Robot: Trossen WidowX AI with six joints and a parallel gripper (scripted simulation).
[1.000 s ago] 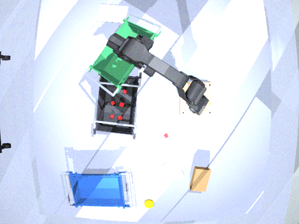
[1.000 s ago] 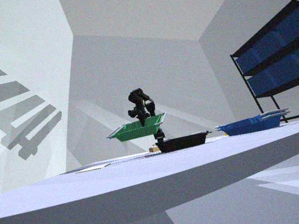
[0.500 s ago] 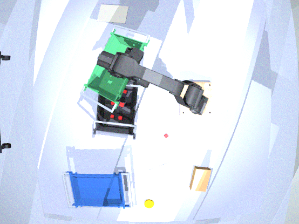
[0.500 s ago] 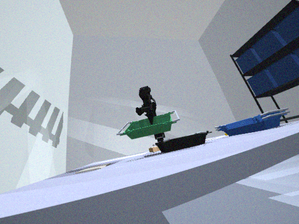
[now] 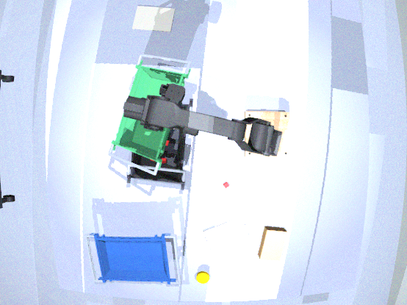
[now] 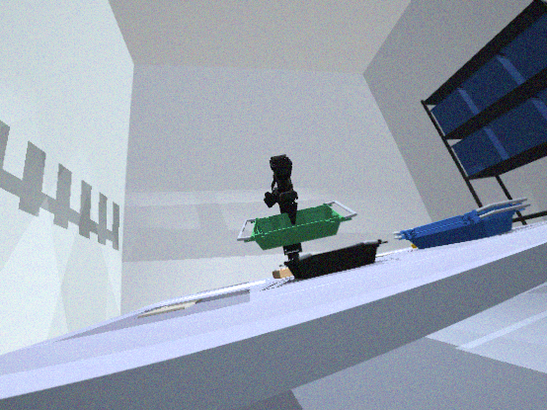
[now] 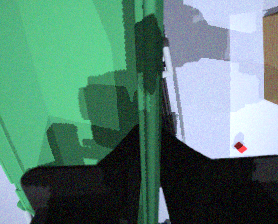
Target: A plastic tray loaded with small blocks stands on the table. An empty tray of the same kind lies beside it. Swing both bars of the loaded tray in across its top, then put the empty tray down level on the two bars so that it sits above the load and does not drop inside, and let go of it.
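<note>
My gripper tip is 80 mm short of the green tray, 20 mm to the left of it and 10 mm above it. The rest, counted from my gripper tip: yellow disc: 130 mm behind, 590 mm to the left, 170 mm below; red block: 190 mm behind, 210 mm to the left, 170 mm below; tan box: 380 mm behind, 430 mm to the left, 150 mm below.
</note>
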